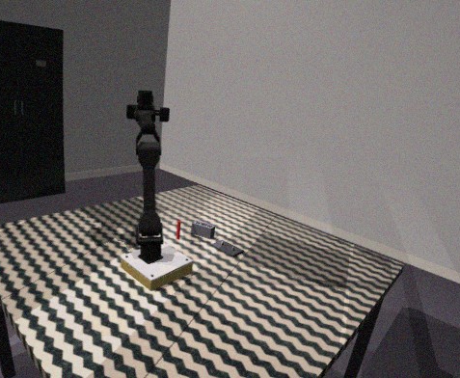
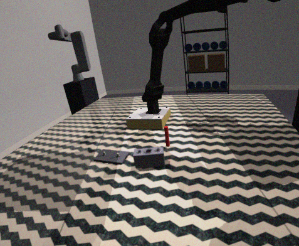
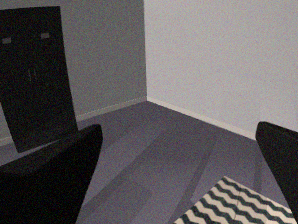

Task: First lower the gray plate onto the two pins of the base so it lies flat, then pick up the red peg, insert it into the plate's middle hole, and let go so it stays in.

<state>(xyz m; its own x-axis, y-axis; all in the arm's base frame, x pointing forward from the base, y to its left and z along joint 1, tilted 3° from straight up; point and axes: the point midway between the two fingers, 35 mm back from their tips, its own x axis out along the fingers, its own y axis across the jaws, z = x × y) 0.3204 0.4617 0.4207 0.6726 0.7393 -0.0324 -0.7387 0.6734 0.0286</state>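
Now: gripper tip 450 mm above the gray plate, 390 mm to the left of it and 30 mm short of it. Round my gripper tip: base (550 mm to the right, 480 mm below, 20 mm ahead); then red peg (450 mm below, 360 mm to the right, 90 mm behind).
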